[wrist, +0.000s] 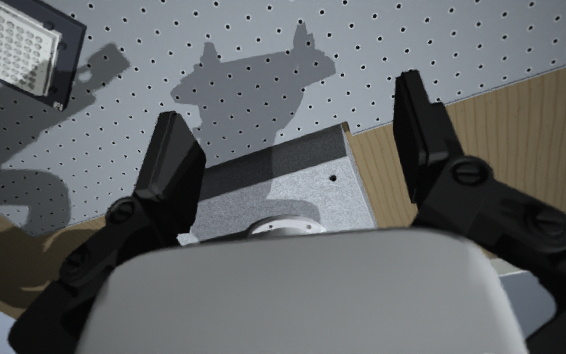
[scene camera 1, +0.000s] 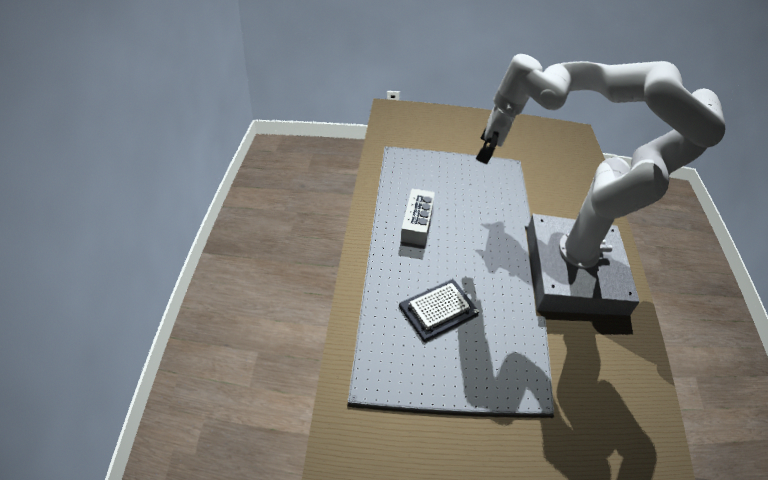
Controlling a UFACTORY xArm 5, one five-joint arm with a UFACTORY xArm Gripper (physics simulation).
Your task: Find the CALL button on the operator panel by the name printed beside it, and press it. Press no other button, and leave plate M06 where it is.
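Frame: origin at the arm's base, x right, y back, z down, level; metres.
Where they show: gripper, between the fingertips: (wrist: 288, 118) (scene camera 1: 483, 150); arm's base, origin of its link: (scene camera 1: 578, 251).
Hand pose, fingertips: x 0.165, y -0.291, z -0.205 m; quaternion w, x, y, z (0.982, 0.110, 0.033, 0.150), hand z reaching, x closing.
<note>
Each offset is from my fingertips to the top centre of the thing. Level surfaces: height alone.
The operator panel @[dx -0.005, dy -0.153, dz +0.207 m] (scene camera 1: 415, 233) is a white box with a column of dark round buttons and small printed labels on its top, on the left part of the pegboard in the scene view. The labels are too small to read, so I cannot tell which button is CALL. The panel does not show in the wrist view. Plate M06 @[dx -0.308, dy -0.119, dz +0.237 m] (scene camera 1: 438, 305) (wrist: 22, 55) is a white well plate seated in a dark holder, nearer the front in the scene view and at the top left in the wrist view. My gripper (scene camera 1: 484, 155) (wrist: 288, 118) is open and empty, high above the board's back right part, apart from panel and plate.
The grey perforated board @[dz +0.263 m] (scene camera 1: 396, 362) (wrist: 370, 45) lies on the wooden table @[dz +0.276 m] (scene camera 1: 362, 441) (wrist: 520, 115). The arm's grey base block (scene camera 1: 589, 302) (wrist: 300, 175) stands at the board's right edge. Arm shadows fall across the board near the plate and base. A wall is behind the table.
</note>
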